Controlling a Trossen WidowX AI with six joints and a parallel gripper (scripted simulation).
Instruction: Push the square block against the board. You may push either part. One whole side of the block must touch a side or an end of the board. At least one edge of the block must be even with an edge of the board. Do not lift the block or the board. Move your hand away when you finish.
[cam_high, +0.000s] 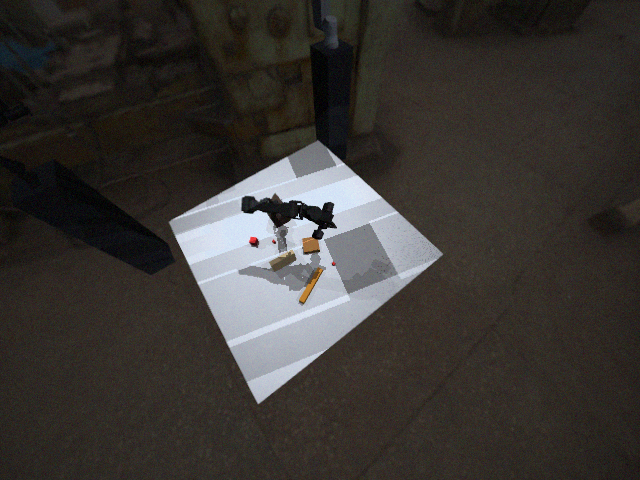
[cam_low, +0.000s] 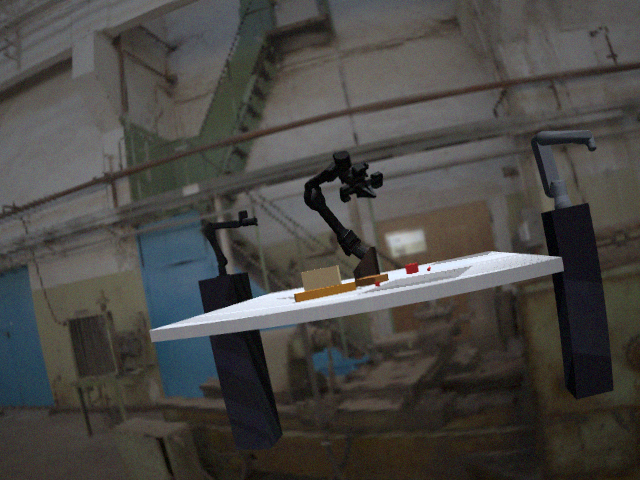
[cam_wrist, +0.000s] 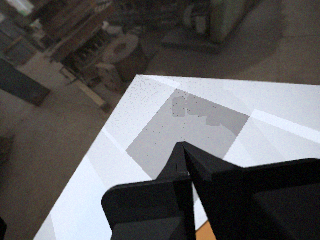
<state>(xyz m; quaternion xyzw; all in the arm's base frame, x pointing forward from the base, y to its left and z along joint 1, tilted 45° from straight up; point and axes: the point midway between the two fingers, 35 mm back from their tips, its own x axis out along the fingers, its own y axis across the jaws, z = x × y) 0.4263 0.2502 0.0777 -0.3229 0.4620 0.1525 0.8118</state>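
The pale tan slab is 29 cm to the right of my gripper tip, 27 cm below it and 13 cm behind it. Round my gripper tip: square block 30 cm below, 13 cm behind, 9 cm to the right; then thin red stick 31 cm below, 27 cm behind, 14 cm to the left.
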